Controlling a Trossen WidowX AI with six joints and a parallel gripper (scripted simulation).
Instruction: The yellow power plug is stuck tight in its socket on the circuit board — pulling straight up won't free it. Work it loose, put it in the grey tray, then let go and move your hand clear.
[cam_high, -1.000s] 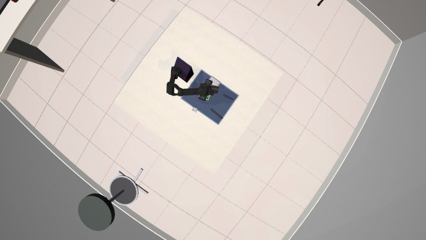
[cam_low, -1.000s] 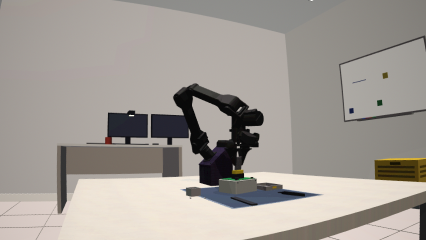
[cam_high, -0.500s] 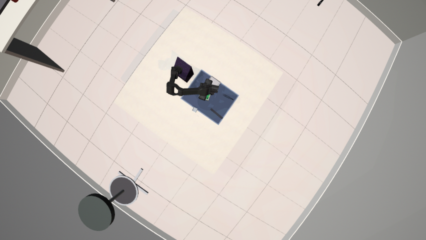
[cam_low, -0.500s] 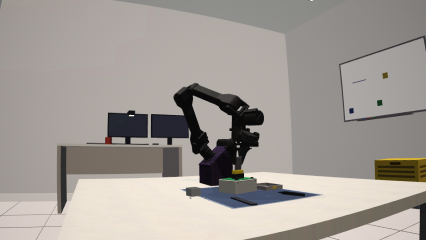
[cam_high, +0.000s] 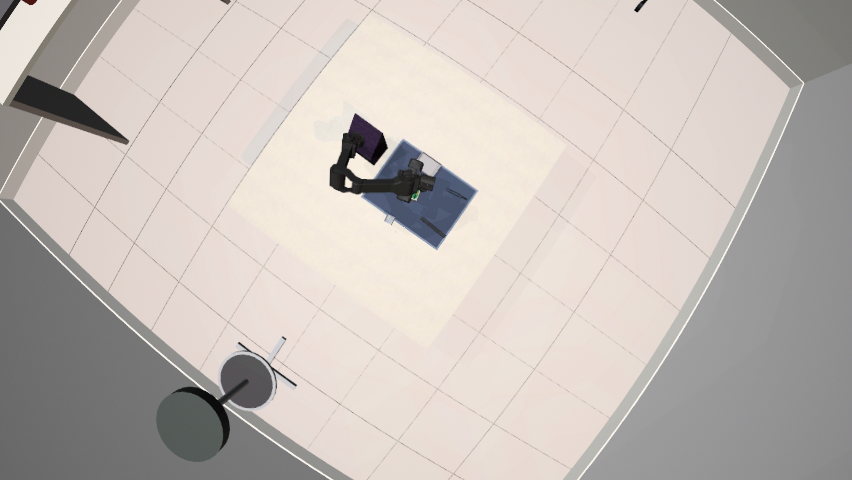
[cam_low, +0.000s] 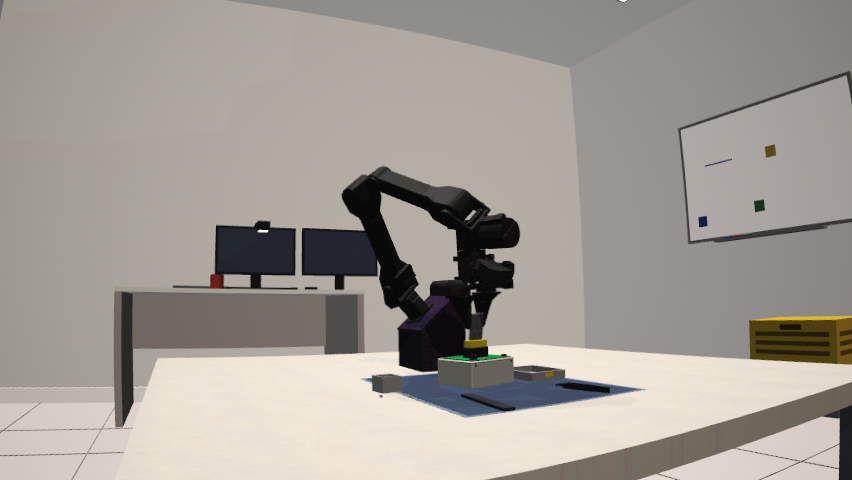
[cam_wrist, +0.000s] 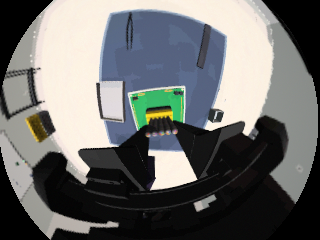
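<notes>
Now: the yellow power plug 3 cm below my gripper tip. From my gripper tip the other things lie so: grey tray 14 cm to the left, 11 cm below, 1 cm ahead; blue mat 11 cm below, 5 cm ahead.
</notes>
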